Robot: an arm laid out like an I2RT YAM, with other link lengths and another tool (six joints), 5 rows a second.
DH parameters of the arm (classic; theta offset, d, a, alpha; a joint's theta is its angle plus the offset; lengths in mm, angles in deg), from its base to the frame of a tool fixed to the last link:
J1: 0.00 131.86 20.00 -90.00
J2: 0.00 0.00 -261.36 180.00
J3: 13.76 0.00 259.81 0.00
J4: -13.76 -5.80 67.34 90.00
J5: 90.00 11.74 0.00 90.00
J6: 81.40 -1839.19 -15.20 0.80
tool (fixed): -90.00 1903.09 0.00 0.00
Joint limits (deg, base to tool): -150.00..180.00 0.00..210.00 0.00..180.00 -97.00..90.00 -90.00..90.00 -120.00..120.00
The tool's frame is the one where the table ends.
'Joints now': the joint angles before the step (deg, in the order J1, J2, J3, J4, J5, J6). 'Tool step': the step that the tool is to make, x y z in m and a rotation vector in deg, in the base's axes. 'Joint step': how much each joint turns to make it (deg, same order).
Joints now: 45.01, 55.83, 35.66, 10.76, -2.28, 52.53
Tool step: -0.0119, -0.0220, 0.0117, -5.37, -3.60, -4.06
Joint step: -0.29, -6.23, 0.02, -7.48, 4.82, -5.59
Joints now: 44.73, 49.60, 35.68, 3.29, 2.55, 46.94
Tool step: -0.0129, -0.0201, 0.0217, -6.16, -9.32, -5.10
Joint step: 0.83, -6.12, 0.01, -2.81, 7.58, -9.95
